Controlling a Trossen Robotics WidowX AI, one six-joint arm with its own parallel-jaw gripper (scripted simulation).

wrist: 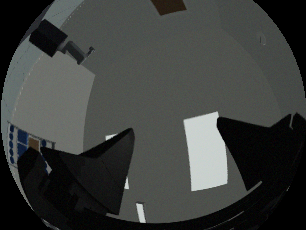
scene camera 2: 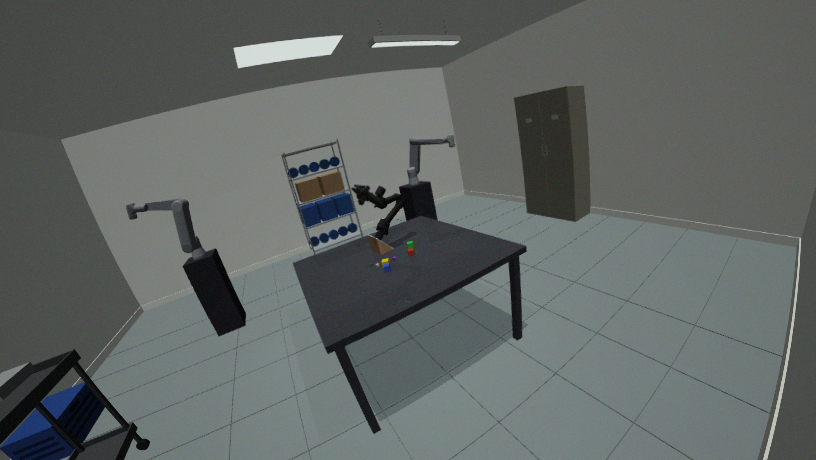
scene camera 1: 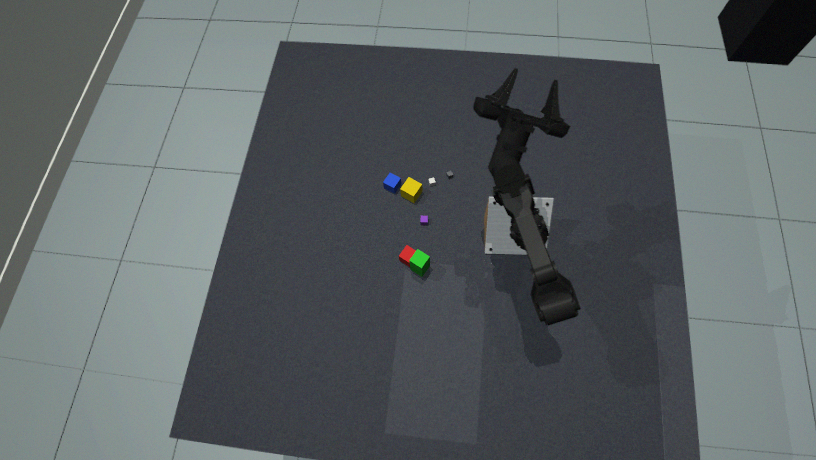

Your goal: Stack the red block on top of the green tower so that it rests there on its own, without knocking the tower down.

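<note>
Gripper (scene camera 1: pixel 536 74) open, holding nothing. My gripper (wrist: pixel 177 127) also visible in wrist view.
</note>
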